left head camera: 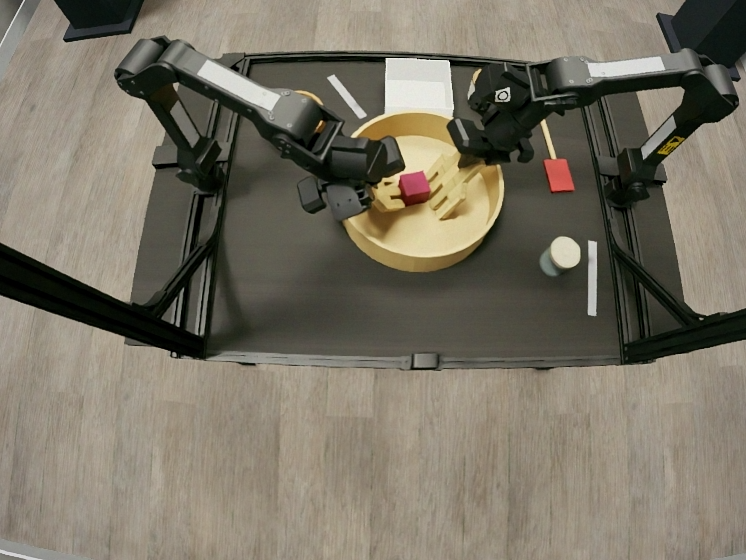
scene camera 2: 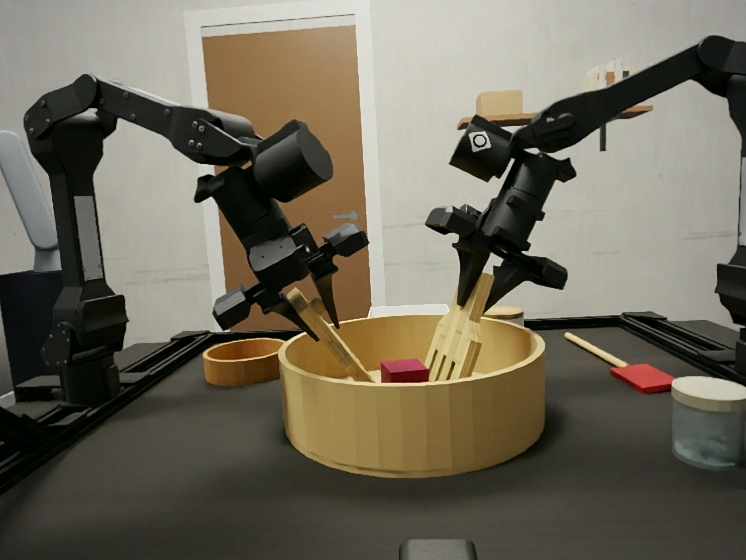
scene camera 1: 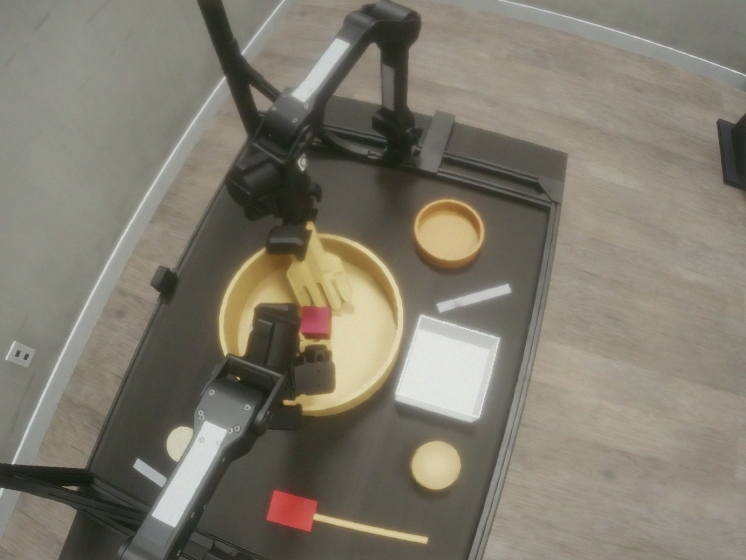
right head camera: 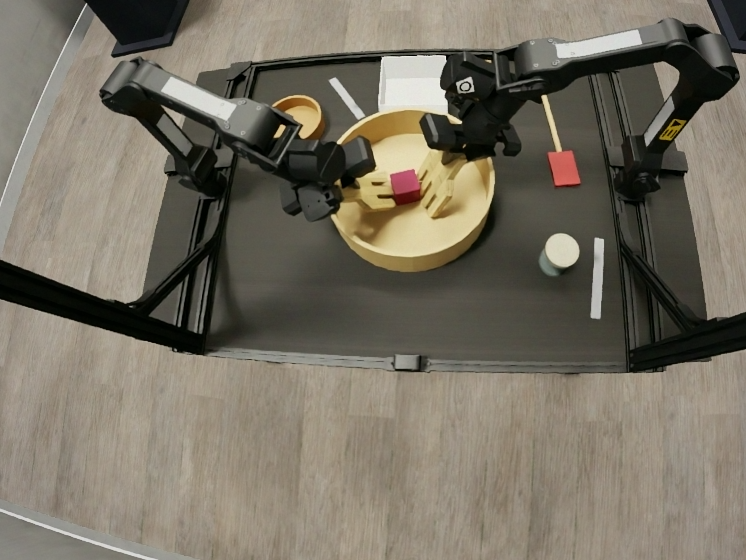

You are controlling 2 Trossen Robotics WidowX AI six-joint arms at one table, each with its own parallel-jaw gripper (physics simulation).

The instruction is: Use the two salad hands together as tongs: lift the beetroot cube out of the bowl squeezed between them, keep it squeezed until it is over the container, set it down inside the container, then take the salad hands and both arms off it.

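Where they show: left gripper, fingertip midpoint: (scene camera 2: 328, 334) (scene camera 1: 302, 256) (right head camera: 353, 190); right gripper, fingertip midpoint: (left head camera: 464, 167) (scene camera 2: 468, 310) (right head camera: 449, 163); left arm's base at its link origin: (left head camera: 209, 181) (scene camera 2: 91, 399) (scene camera 1: 399, 151) (right head camera: 213, 186); right arm's base at its link origin: (left head camera: 617, 194) (right head camera: 628, 187).
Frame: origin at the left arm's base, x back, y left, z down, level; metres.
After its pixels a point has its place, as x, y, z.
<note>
The beetroot cube (left head camera: 414, 187) @[-0.439, -0.036, -0.041] (right head camera: 405, 186) @[-0.443, -0.036, -0.041] (scene camera 1: 316, 321) @[-0.444, -0.021, -0.040] (scene camera 2: 404, 370) @[-0.442, -0.046, -0.041] is inside the round bowl (left head camera: 421, 262) @[-0.450, -0.192, -0.043] (right head camera: 415, 262) @[-0.466, -0.192, -0.040] (scene camera 2: 409, 427) @[-0.444, -0.192, -0.033], between the ends of the two salad hands. Whether it touches the bowl floor is hidden. My left gripper (scene camera 2: 327, 333) @[-0.354, -0.074, -0.097] is shut on one salad hand (left head camera: 387, 197) @[-0.386, -0.070, -0.061] (right head camera: 376, 192) @[-0.388, -0.055, -0.050] (scene camera 1: 319, 280) @[-0.375, -0.038, -0.063], which slants down to the cube. My right gripper (scene camera 2: 474, 307) @[-0.526, -0.026, -0.109] is shut on the other salad hand (left head camera: 448, 186) @[-0.502, -0.045, -0.068] (right head camera: 438, 186) @[-0.507, -0.053, -0.072] (scene camera 2: 454, 346) @[-0.504, -0.049, -0.070], its tines on the cube's other side. The white square container (left head camera: 418, 90) @[-0.461, 0.266, 0.017] (right head camera: 412, 90) @[-0.447, 0.257, 0.017] (scene camera 1: 448, 367) @[-0.439, 0.230, 0.017] stands behind the bowl.
A small orange bowl (right head camera: 301, 114) @[-0.184, 0.196, 0.013] (scene camera 1: 448, 235) @[-0.172, 0.159, 0.013] (scene camera 2: 241, 367) @[-0.188, 0.089, -0.010] stands near the left arm. A red spatula (left head camera: 559, 175) @[-0.778, 0.043, 0.009] (scene camera 1: 292, 510) @[-0.776, 0.046, 0.009] (scene camera 2: 642, 377) @[-0.771, 0.037, 0.010] and a lidded jar (left head camera: 564, 253) @[-0.733, -0.168, -0.051] (scene camera 2: 708, 421) @[-0.721, -0.190, -0.028] are at the right in the head views. A round tan object (scene camera 1: 435, 464) @[-0.620, 0.252, -0.049] is near the container.
</note>
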